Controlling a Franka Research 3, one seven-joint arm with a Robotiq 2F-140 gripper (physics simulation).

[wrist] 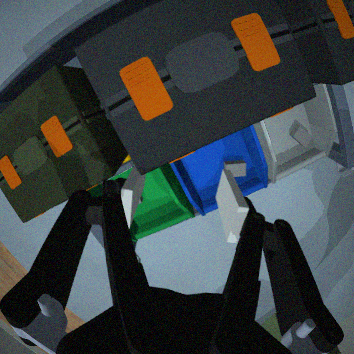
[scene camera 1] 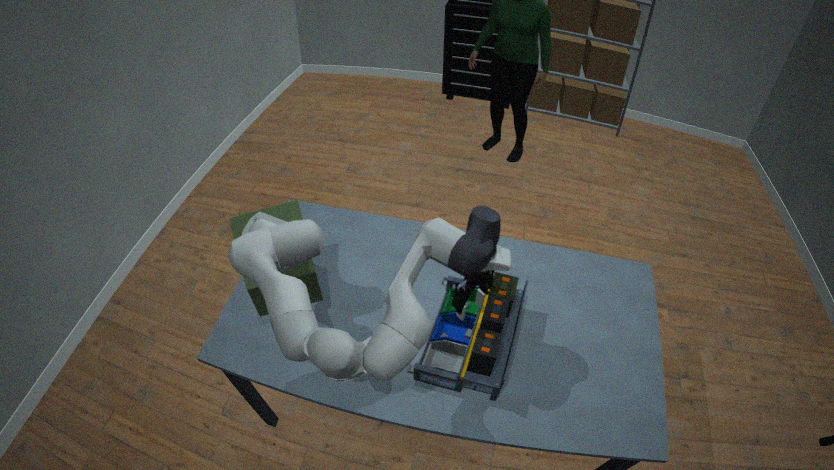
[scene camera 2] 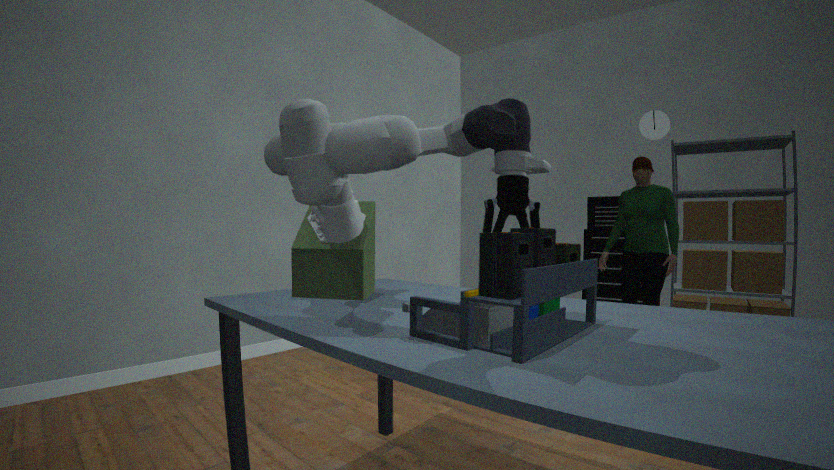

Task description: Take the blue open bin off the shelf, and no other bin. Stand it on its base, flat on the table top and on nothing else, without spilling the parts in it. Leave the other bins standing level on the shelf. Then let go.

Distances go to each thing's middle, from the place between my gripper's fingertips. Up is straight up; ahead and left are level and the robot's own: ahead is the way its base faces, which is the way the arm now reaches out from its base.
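The light grey bin (wrist: 283, 154) is 3 cm behind my hand, 15 cm to the right of it and 8 cm below it. Going by their middles, of the things named here the light grey bin is the farthest from my hand. The green bin (wrist: 164, 202) is 1 cm behind my hand, 8 cm to the left of it and 8 cm below it. As for the blue open bin (scene camera 1: 450, 324), it is 8 cm below my hand, 4 cm to the right of it and 2 cm behind it.
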